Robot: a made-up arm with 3 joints.
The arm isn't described. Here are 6 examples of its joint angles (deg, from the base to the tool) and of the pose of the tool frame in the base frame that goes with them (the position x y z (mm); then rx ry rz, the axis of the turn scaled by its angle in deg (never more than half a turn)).
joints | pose
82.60 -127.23 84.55 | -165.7 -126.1 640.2 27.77 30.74 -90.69
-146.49 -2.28 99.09 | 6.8 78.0 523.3 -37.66 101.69 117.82
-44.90 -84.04 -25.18 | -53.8 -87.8 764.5 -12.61 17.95 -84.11
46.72 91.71 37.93 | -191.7 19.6 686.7 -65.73 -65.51 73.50
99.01 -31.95 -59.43 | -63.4 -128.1 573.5 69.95 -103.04 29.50
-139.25 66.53 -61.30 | -65.4 -17.5 562.5 -105.55 -137.88 42.04
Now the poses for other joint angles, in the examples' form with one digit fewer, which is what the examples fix.
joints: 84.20 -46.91 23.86
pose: -192 -74 621 15.2 -68.4 -52.7
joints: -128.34 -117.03 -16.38
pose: 121 -43 652 -108.8 61.7 -65.0
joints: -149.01 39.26 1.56
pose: 3 -35 492 49.8 141.0 15.9
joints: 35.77 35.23 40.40
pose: -139 14 741 -48.9 -45.7 20.7
